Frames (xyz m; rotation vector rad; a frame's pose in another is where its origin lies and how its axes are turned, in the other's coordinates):
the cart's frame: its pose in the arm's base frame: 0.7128 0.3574 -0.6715 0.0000 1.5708 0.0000
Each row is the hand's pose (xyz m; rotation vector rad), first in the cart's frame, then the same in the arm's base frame.
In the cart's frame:
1: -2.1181 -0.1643 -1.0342 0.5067 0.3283 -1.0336
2: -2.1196 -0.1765 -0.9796 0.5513 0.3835 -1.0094
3: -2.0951 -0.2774 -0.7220 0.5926 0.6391 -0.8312
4: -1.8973 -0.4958 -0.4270 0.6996 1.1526 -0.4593
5: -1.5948 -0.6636 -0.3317 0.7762 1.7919 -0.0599
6: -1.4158 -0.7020 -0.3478 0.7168 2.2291 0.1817
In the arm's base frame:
1: -0.3214 0.1931 1.4466 -0.4288 1.6956 -1.2535
2: -0.2668 0.1809 1.4481 -0.3758 1.7490 -1.2802
3: -0.0092 0.0800 1.4236 -0.2036 2.0402 -1.2148
4: 0.2858 -0.1384 1.2258 0.2226 2.5956 -1.0734
5: 0.3811 -0.3062 0.9233 -0.6201 -2.6934 0.7238
6: 0.3650 -0.3446 0.7443 -0.6476 -2.3154 0.3857

